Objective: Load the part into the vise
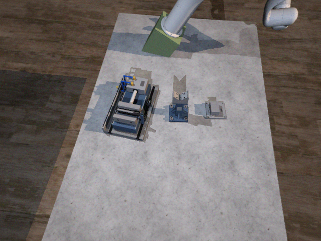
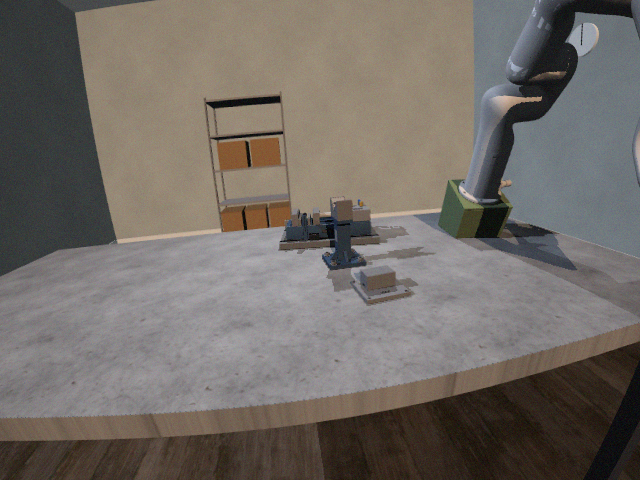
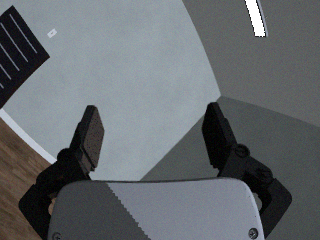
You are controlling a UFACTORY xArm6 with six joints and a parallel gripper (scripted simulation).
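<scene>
Now: the part 650 mm ahead of my hand, 310 mm below it and 280 mm to the right of it. Round my hand: air cylinder rod 680 mm ahead, 660 mm to the right, 250 mm below; air cylinder 650 mm to the right, 600 mm ahead, 250 mm below; blue vise body 690 mm ahead, 660 mm to the right, 290 mm below.
</scene>
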